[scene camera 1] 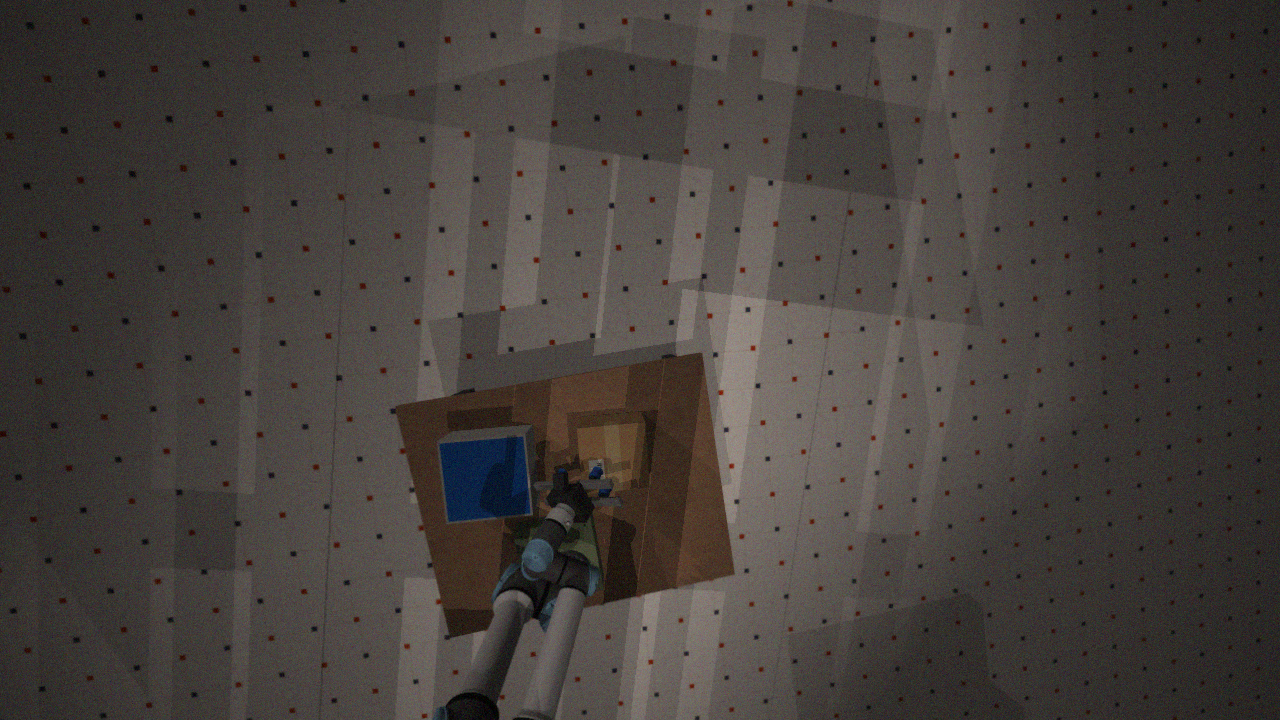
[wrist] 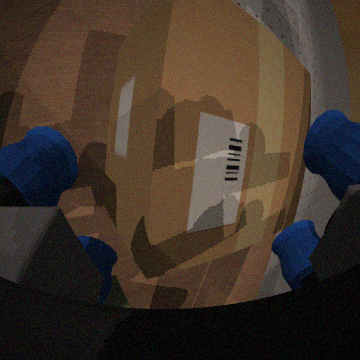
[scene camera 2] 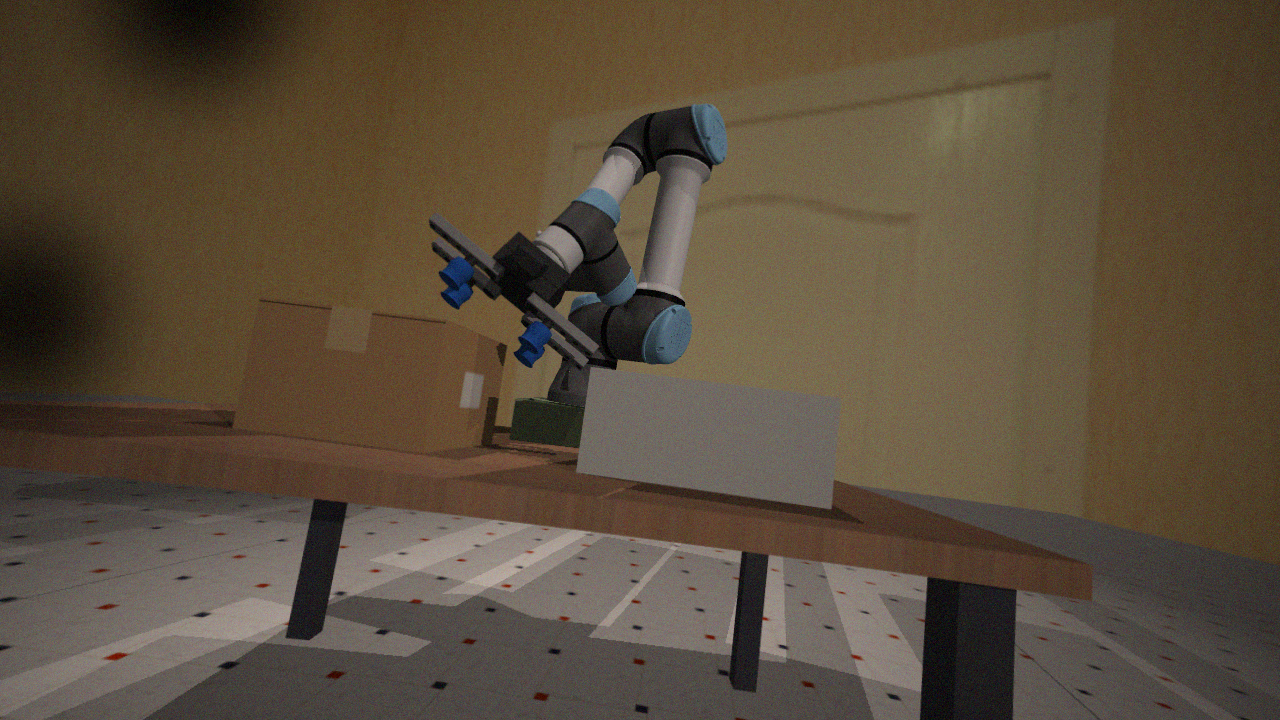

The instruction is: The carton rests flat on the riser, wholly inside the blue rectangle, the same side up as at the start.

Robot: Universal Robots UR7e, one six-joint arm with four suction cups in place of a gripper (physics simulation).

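The brown carton (scene camera 1: pixel 617 443) (scene camera 2: pixel 349 385) (wrist: pixel 215 75) stands upright on the table, beside the riser and apart from it. A white barcode label (wrist: pixel 217 172) is on its top, with pale tape beside it. The riser (scene camera 1: pixel 484 433) (scene camera 2: pixel 707 438) is a light grey box; the blue rectangle (scene camera 1: pixel 474 474) covers nearly all its top, with no carton on it. My gripper (scene camera 1: pixel 581 483) (scene camera 2: pixel 494 313) (wrist: pixel 187 192) is open, holding nothing. Its blue cups are tilted and hang apart from the carton, above its riser-facing side in scene camera 2. The blue rectangle does not show in the wrist view.
The wooden table (scene camera 1: pixel 693 537) (scene camera 2: pixel 537 501) bears the carton, the riser and a green block (scene camera 1: pixel 586 540) (scene camera 2: pixel 544 422) by the arm's base. The riser stands near a table edge. The arm reaches in from the green block's side. A wall with a door panel (scene camera 2: pixel 895 313) is behind.
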